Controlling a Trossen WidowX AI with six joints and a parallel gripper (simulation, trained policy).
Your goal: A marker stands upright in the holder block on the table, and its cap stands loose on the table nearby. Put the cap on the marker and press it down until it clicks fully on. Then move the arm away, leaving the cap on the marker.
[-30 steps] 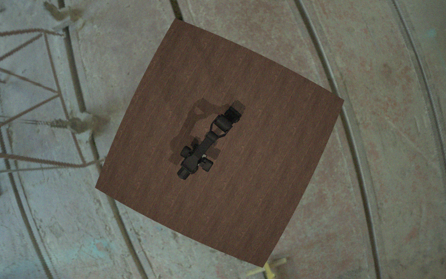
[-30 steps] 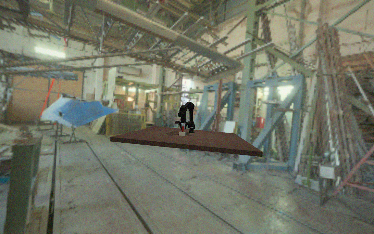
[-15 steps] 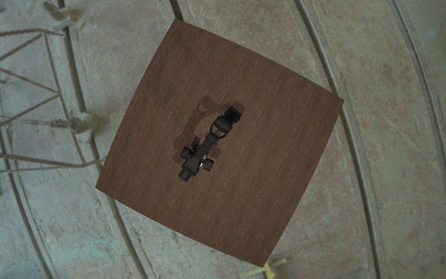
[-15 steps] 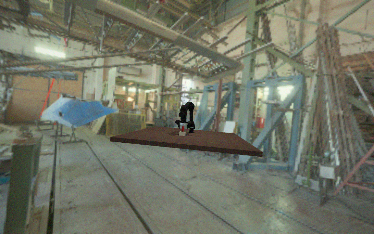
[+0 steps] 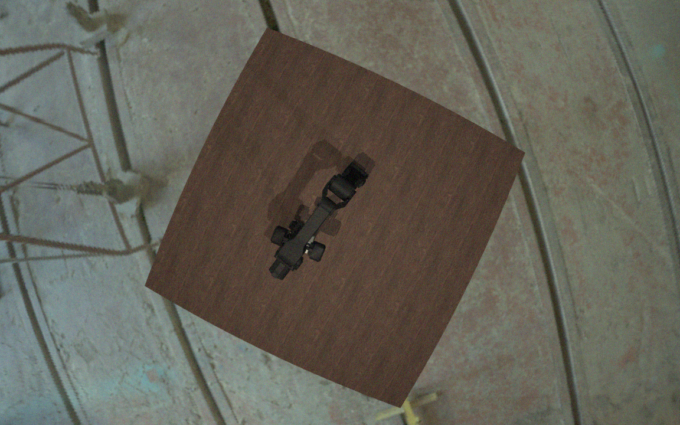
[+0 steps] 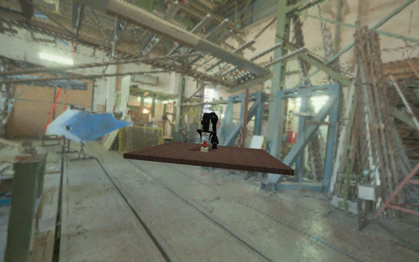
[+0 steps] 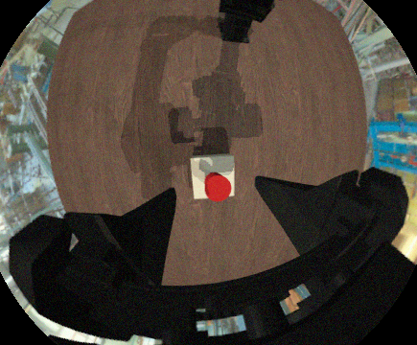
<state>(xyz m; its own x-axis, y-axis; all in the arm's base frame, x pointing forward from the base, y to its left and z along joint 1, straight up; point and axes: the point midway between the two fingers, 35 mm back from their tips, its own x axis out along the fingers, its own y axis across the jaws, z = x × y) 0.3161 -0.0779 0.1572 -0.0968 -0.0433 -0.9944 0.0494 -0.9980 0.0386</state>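
Now: gripper tip 10 mm short of the red cap and 40 mm above it. The rest, counted from my gripper tip: holder block (20 mm ahead, 100 mm below).
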